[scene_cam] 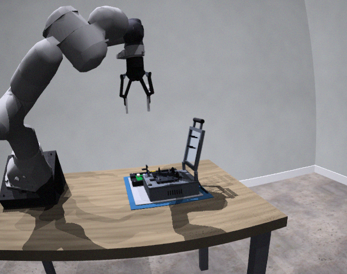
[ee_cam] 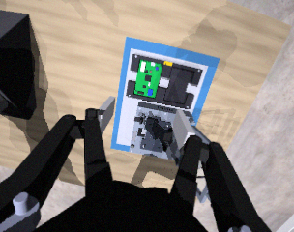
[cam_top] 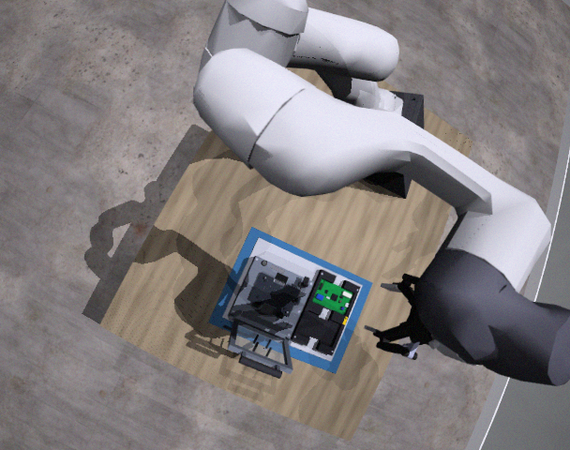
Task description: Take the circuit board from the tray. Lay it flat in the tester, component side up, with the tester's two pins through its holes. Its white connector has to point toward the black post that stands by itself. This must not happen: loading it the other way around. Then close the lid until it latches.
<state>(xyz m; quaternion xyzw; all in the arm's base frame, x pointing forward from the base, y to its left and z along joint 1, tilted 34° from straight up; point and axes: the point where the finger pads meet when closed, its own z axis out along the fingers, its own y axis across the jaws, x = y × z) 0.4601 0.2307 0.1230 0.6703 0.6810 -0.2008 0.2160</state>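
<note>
Right now my hand is 310 mm above the green circuit board. The rest, counted from my hand: tester lid: 190 mm ahead, 170 mm to the right, 150 mm below; tester: 90 mm ahead, 130 mm to the right, 220 mm below.
</note>
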